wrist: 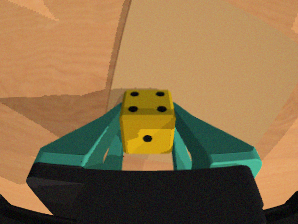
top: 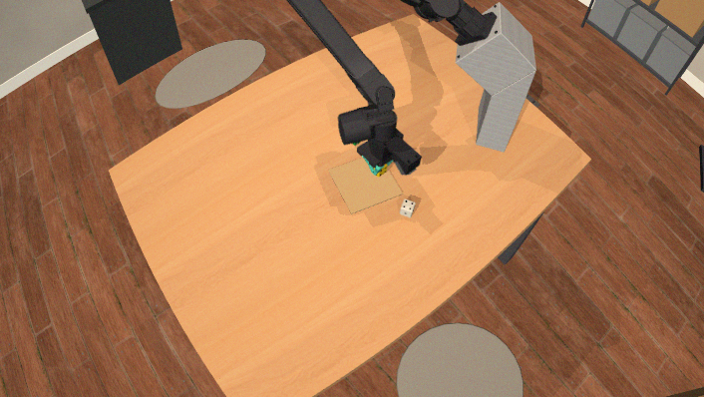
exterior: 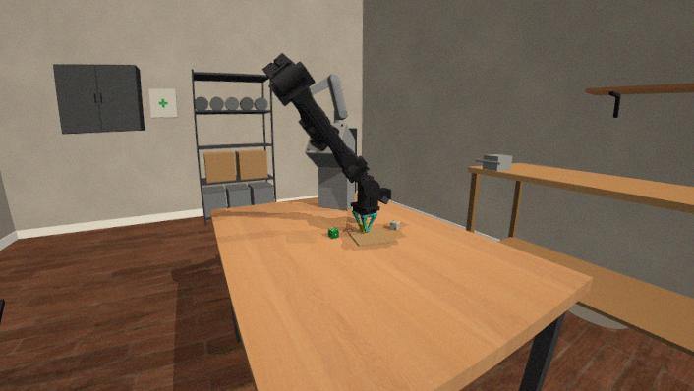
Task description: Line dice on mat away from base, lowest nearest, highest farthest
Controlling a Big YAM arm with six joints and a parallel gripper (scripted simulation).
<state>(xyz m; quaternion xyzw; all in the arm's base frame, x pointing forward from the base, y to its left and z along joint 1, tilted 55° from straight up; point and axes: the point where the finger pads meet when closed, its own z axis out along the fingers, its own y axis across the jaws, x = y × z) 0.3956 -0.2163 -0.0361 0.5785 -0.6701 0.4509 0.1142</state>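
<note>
My gripper is now right at the yellow die. Also, from my hand: green die (10 cm to the right, 6 cm behind); then tan mat (4 cm ahead, 2 cm below, 1 cm to the right); then white die (11 cm to the left, 6 cm ahead).
</note>
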